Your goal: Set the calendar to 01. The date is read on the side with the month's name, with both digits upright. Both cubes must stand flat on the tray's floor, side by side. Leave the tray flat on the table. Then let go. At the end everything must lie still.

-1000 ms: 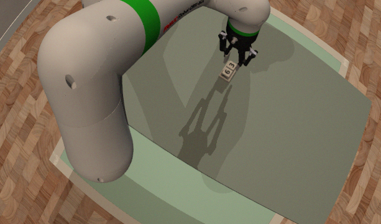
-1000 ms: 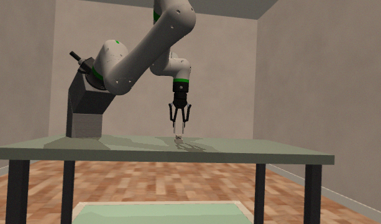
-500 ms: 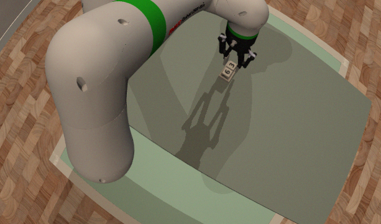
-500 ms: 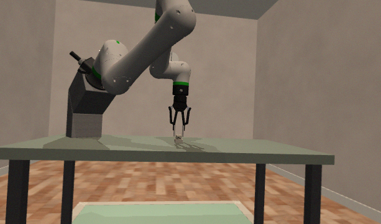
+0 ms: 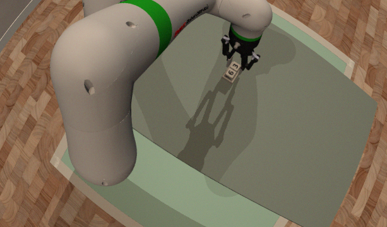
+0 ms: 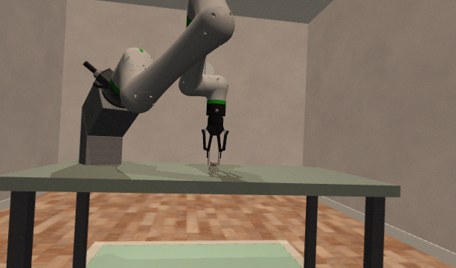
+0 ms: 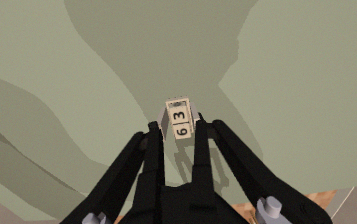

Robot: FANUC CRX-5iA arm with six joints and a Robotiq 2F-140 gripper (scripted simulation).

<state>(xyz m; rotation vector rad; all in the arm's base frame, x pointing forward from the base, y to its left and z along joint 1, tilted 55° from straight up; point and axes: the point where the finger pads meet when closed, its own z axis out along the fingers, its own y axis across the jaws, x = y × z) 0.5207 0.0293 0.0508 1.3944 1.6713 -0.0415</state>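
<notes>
Now: hand 40 mm above the calendar tray and 20 mm to the left of it.
</notes>
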